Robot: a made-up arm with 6 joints. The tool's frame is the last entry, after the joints.
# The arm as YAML. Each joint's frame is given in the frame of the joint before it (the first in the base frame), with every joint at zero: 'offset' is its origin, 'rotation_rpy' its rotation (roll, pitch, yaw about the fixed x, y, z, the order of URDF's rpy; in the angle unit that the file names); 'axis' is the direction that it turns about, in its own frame. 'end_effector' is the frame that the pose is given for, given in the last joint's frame.
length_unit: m
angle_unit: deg
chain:
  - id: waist
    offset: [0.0, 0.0, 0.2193]
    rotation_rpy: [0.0, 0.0, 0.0]
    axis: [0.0, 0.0, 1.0]
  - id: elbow
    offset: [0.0, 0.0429, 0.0]
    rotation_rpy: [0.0, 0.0, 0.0]
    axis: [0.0, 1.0, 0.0]
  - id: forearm
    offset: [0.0, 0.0, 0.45]
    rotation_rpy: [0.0, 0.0, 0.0]
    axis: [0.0, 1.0, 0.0]
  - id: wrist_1
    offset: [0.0, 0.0, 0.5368]
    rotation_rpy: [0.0, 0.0, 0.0]
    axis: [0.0, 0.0, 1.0]
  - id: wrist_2
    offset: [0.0, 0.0, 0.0]
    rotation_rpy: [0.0, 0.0, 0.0]
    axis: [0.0, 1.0, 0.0]
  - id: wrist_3
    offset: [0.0, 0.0, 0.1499]
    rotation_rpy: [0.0, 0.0, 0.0]
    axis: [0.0, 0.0, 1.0]
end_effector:
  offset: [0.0, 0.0, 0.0]
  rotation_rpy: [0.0, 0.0, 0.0]
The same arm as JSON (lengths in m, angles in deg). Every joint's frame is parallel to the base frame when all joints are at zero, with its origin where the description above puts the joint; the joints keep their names.
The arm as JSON. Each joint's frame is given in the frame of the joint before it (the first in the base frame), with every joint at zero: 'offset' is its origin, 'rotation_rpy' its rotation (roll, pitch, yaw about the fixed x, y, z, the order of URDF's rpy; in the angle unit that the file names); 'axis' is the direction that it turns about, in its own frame. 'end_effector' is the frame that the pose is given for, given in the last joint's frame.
{"length_unit": "m", "angle_unit": "deg", "chain": [
  {"id": "waist", "offset": [0.0, 0.0, 0.2193], "rotation_rpy": [0.0, 0.0, 0.0], "axis": [0.0, 0.0, 1.0]},
  {"id": "elbow", "offset": [0.0, 0.0429, 0.0], "rotation_rpy": [0.0, 0.0, 0.0], "axis": [0.0, 1.0, 0.0]},
  {"id": "forearm", "offset": [0.0, 0.0, 0.45], "rotation_rpy": [0.0, 0.0, 0.0], "axis": [0.0, 1.0, 0.0]},
  {"id": "wrist_1", "offset": [0.0, 0.0, 0.5368], "rotation_rpy": [0.0, 0.0, 0.0], "axis": [0.0, 0.0, 1.0]},
  {"id": "wrist_2", "offset": [0.0, 0.0, 0.0], "rotation_rpy": [0.0, 0.0, 0.0], "axis": [0.0, 1.0, 0.0]},
  {"id": "wrist_3", "offset": [0.0, 0.0, 0.1499], "rotation_rpy": [0.0, 0.0, 0.0], "axis": [0.0, 0.0, 1.0]}
], "end_effector": {"offset": [0.0, 0.0, 0.0], "rotation_rpy": [0.0, 0.0, 0.0]}}

